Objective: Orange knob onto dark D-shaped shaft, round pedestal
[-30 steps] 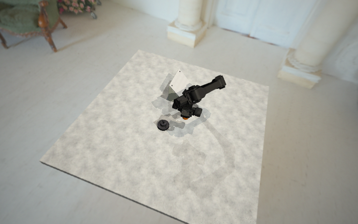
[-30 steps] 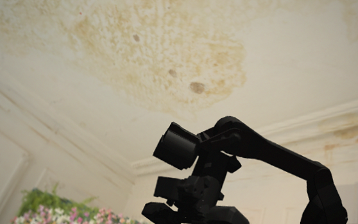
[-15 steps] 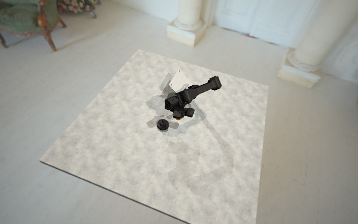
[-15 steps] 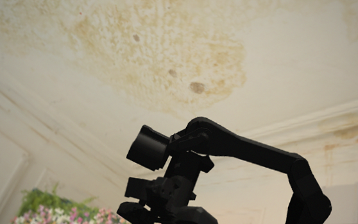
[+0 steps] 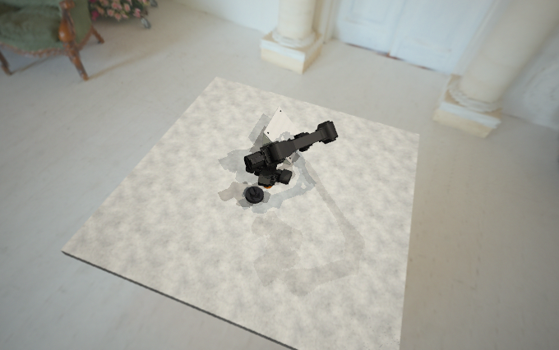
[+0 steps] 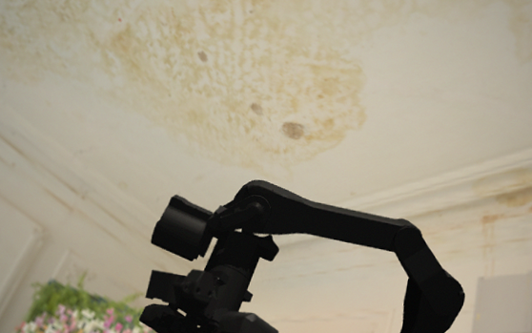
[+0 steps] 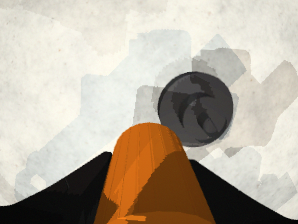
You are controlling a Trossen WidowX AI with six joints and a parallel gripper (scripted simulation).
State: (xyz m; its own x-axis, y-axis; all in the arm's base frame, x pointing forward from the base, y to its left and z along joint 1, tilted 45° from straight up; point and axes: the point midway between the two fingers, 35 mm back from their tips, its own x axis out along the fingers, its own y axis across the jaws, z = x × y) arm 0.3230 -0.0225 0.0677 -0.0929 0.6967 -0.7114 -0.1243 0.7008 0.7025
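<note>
Right now the dark round pedestal is 1 cm ahead of my gripper tip, 6 cm to the right of it and 8 cm below it. The rest, counted from my gripper tip: orange knob (2 cm above).
</note>
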